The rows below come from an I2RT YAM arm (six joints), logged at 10 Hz.
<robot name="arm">
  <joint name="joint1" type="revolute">
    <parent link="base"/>
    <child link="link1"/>
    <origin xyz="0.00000 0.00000 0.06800"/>
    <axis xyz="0 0 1"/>
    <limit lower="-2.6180" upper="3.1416"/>
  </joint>
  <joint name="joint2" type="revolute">
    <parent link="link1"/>
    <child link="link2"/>
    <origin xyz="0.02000 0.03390 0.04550" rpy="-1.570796 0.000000 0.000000"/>
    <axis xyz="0 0 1"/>
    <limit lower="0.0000" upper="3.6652"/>
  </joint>
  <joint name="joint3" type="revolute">
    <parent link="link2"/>
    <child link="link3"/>
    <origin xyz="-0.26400 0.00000 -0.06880" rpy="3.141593 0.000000 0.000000"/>
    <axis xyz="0 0 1"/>
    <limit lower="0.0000" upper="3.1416"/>
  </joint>
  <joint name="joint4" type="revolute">
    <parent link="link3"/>
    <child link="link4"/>
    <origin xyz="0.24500 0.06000 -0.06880"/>
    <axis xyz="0 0 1"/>
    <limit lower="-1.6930" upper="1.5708"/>
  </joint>
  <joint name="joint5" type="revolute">
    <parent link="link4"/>
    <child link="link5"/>
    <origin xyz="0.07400 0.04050 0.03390" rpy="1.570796 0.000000 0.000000"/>
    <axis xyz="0 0 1"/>
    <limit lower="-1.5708" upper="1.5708"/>
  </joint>
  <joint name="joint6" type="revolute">
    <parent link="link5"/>
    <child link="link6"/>
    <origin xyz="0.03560 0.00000 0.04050" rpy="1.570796 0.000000 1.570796"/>
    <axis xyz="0 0 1"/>
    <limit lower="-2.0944" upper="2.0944"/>
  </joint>
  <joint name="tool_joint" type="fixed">
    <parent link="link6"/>
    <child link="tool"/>
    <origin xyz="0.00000 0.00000 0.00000" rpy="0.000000 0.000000 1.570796"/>
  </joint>
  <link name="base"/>
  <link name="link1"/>
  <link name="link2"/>
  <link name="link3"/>
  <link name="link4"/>
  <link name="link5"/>
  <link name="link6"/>
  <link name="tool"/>
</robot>
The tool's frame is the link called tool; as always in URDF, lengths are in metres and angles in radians.
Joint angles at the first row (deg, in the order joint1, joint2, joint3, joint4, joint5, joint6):
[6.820, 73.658, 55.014, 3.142, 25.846, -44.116]
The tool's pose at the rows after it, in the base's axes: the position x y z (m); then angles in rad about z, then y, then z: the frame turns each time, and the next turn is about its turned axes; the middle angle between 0 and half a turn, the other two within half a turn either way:
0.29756 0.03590 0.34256 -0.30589 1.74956 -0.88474
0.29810 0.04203 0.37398 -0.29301 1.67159 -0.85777
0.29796 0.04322 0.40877 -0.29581 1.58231 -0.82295
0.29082 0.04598 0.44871 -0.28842 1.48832 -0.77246
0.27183 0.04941 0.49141 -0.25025 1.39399 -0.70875
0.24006 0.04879 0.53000 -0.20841 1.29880 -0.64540
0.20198 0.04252 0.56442 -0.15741 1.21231 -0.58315
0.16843 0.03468 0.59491 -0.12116 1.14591 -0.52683
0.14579 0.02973 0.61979 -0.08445 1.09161 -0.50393
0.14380 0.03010 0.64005 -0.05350 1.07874 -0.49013
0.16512 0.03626 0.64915 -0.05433 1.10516 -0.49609
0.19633 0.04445 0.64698 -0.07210 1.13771 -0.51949
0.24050 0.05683 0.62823 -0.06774 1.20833 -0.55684
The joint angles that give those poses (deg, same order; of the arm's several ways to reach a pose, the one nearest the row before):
[9.973, 73.148, 58.819, 2.815, 27.025, -45.404]
[11.189, 73.339, 64.027, 2.779, 27.823, -46.087]
[11.480, 73.893, 69.950, 3.193, 28.427, -46.794]
[12.317, 74.015, 76.729, 2.677, 28.735, -46.856]
[13.723, 72.990, 83.707, 0.729, 27.586, -45.965]
[15.143, 70.310, 89.244, -1.541, 26.011, -44.801]
[15.771, 67.265, 94.874, -5.183, 23.119, -42.617]
[15.820, 66.014, 102.151, -10.002, 20.640, -39.998]
[15.822, 66.852, 109.949, -14.055, 18.246, -38.736]
[15.778, 71.247, 119.759, -18.986, 16.539, -37.241]
[15.900, 77.634, 128.055, -22.431, 16.924, -37.219]
[15.911, 83.021, 131.799, -22.573, 18.123, -38.469]
[15.909, 87.448, 130.339, -20.940, 18.456, -39.176]

